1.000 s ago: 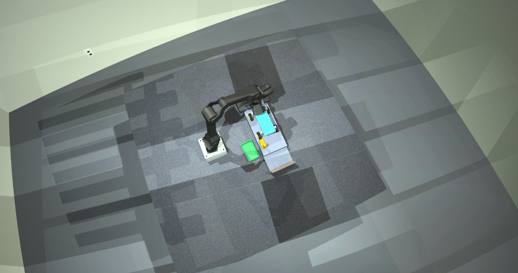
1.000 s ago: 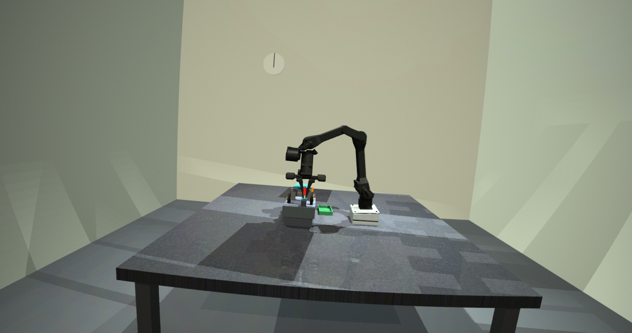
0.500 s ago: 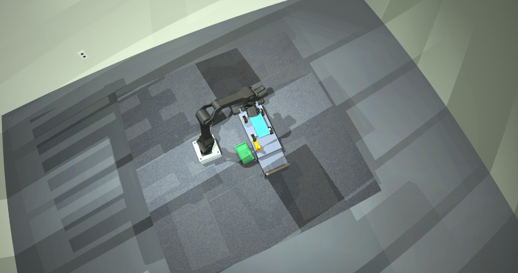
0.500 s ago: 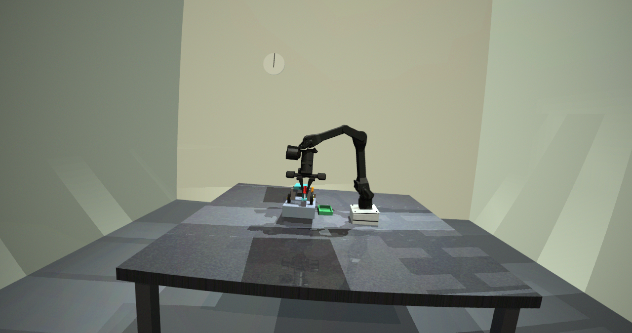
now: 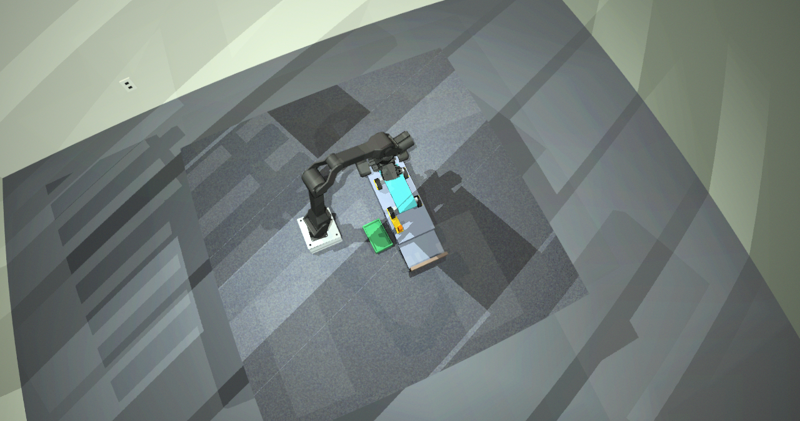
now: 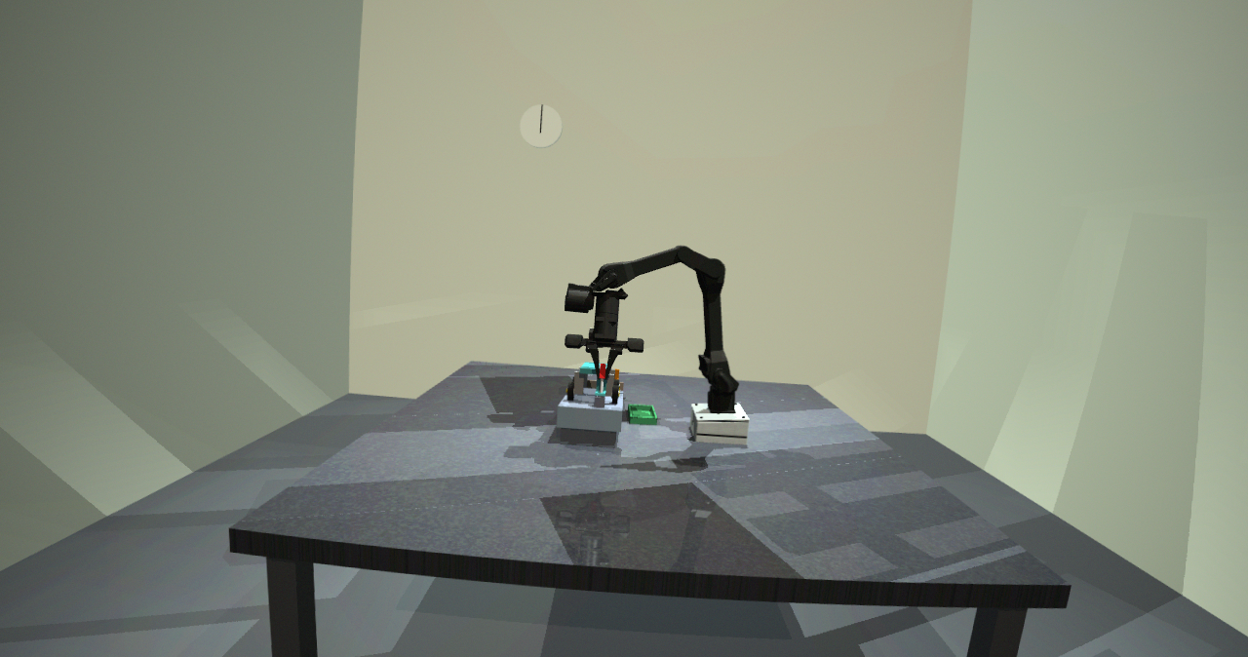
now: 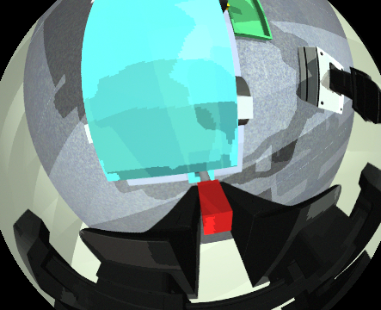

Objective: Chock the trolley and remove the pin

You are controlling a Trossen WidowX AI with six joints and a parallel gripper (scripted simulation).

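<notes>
The green tray is 10 cm behind my gripper tip, 22 cm to the right of it and 16 cm below it. Also, from my gripper tip: cyan-topped trolley: 3 cm ahead, 11 cm to the right, 4 cm below; then grey ramp: 3 cm ahead, 12 cm to the right, 10 cm below; then red-headed stop pin: right at my gripper tip.
</notes>
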